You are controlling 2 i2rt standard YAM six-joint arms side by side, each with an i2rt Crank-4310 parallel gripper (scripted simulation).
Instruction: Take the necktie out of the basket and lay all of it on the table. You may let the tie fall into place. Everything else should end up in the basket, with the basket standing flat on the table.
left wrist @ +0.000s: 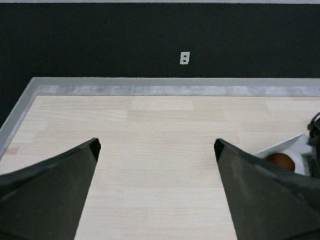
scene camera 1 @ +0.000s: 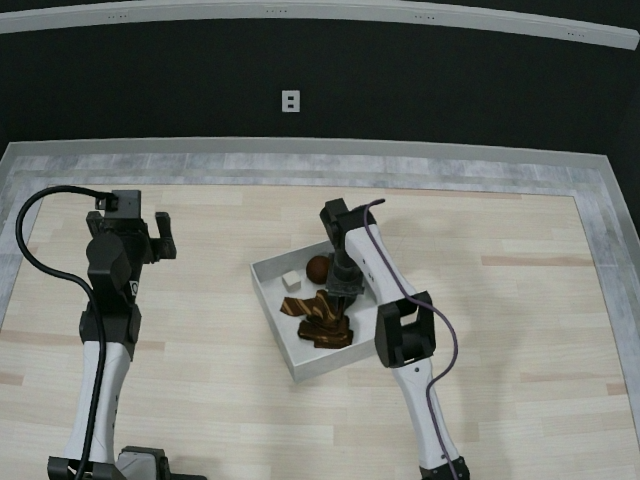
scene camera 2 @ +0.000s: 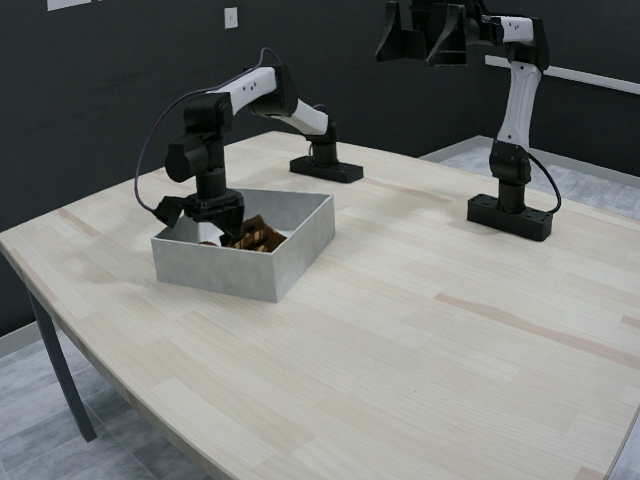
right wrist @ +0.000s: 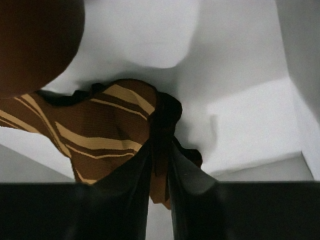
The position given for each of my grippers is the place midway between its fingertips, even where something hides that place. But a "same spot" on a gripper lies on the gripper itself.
my left gripper: left wrist; scene camera 1 145,217; scene camera 2; not seen in the right wrist view (out of frame)
grey basket: left wrist 294,147; scene camera 1; scene camera 2; right wrist 240,78
same spot on my left gripper: (left wrist: 258,192) = (scene camera 2: 393,34)
same spot on grey basket: (scene camera 2: 308,221) = (scene camera 1: 272,317)
